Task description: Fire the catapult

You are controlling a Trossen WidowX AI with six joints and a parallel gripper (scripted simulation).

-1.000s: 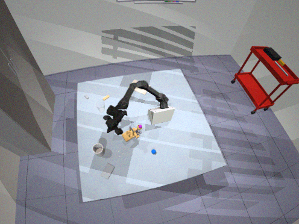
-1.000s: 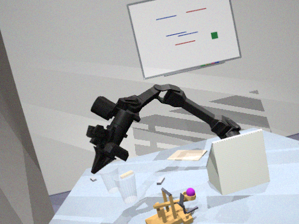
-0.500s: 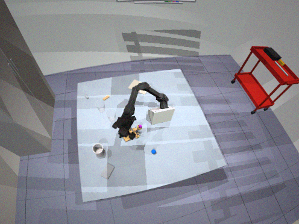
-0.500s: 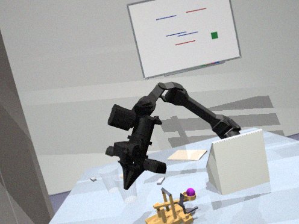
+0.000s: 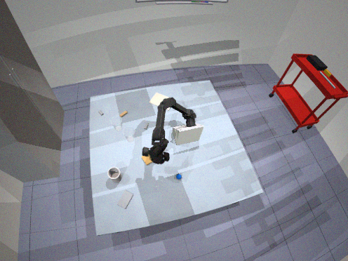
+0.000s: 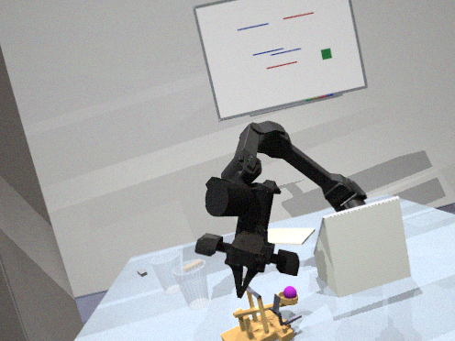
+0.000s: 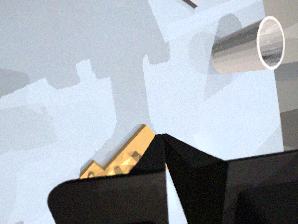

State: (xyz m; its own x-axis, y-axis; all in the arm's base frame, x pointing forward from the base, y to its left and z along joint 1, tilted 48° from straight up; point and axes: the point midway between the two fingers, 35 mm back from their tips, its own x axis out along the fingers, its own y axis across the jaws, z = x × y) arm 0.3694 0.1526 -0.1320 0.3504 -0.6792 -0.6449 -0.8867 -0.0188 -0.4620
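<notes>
The wooden catapult is 6 cm behind my gripper tip, 10 cm to the right of it and 10 cm below it. The rest, counted from my gripper tip: white mug (28 cm ahead, 13 cm below); blue ball (17 cm behind, 13 cm to the left, 14 cm below); grey flat plate (26 cm ahead, 18 cm to the left, 15 cm below).
</notes>
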